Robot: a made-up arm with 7 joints. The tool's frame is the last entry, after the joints.
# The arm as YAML. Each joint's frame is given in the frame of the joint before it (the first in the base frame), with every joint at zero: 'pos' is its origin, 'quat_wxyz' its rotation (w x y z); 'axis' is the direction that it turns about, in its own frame. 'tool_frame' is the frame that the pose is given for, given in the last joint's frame.
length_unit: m
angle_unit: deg
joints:
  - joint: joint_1
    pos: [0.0, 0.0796, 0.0]
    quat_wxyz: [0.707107, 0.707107, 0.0, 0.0]
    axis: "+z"
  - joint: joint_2
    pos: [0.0, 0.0, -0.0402]
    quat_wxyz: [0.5, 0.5, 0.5, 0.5]
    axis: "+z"
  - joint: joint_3
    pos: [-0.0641, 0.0, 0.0]
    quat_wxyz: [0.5, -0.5, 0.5, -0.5]
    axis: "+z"
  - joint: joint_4
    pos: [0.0, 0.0, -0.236]
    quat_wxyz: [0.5, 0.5, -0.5, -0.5]
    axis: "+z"
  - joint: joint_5
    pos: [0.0, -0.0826, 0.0]
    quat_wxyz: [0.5, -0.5, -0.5, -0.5]
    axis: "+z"
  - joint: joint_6
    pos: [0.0, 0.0, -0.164]
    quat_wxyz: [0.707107, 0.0, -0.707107, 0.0]
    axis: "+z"
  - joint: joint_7
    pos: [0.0, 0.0, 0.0]
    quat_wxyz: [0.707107, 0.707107, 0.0, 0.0]
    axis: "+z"
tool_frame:
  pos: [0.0, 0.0, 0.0]
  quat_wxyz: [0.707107, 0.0, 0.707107, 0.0]
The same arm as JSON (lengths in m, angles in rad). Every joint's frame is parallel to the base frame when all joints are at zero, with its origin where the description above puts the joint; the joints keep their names.
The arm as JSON. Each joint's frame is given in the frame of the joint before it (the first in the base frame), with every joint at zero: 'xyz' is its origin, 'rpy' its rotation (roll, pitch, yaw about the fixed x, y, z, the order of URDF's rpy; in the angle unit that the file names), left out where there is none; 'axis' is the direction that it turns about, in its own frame. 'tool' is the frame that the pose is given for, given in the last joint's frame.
{"units": {"length": "m", "angle": "rad"}, "joints": [
  {"name": "joint_1", "type": "revolute", "origin": {"xyz": [0.0, 0.0796, 0.0]}, "axis": [0.0, -1.0, 0.0]},
  {"name": "joint_2", "type": "revolute", "origin": {"xyz": [0.0, 0.0402, 0.0]}, "axis": [1.0, 0.0, 0.0]},
  {"name": "joint_3", "type": "revolute", "origin": {"xyz": [0.0, 0.0, -0.0641]}, "axis": [0.0, 0.0, 1.0]},
  {"name": "joint_4", "type": "revolute", "origin": {"xyz": [0.0, 0.0, -0.236]}, "axis": [0.0, -1.0, 0.0]},
  {"name": "joint_5", "type": "revolute", "origin": {"xyz": [0.0, 0.0, -0.0826]}, "axis": [0.0, 0.0, 1.0]},
  {"name": "joint_6", "type": "revolute", "origin": {"xyz": [0.0, 0.0, -0.164]}, "axis": [0.0, 1.0, 0.0]},
  {"name": "joint_7", "type": "revolute", "origin": {"xyz": [0.0, 0.0, 0.0]}, "axis": [-1.0, 0.0, 0.0]}
], "tool": {"origin": {"xyz": [0.0, 0.0, 0.0]}}}

